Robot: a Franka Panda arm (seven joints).
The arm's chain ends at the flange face. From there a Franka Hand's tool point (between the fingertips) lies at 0.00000 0.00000 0.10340 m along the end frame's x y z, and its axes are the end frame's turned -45 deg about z.
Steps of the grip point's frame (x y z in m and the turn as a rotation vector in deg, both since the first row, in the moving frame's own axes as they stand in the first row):
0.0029 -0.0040 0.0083 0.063 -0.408 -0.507
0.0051 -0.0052 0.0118 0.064 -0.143 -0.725
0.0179 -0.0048 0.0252 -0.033 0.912 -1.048
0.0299 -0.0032 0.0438 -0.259 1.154 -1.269
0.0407 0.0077 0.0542 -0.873 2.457 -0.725
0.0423 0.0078 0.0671 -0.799 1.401 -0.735
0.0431 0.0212 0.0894 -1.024 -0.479 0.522
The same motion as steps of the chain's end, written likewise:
-0.0002 -0.0053 0.0083 -0.244 -0.333 -0.507
0.0002 -0.0074 0.0118 -0.056 -0.146 -0.725
0.0081 -0.0149 0.0252 0.622 0.668 -1.048
0.0171 -0.0222 0.0438 0.633 0.999 -1.269
0.0300 -0.0213 0.0543 1.120 2.355 -0.725
0.0326 -0.0236 0.0671 0.426 1.556 -0.735
0.0448 -0.0174 0.0894 -1.063 0.385 0.522

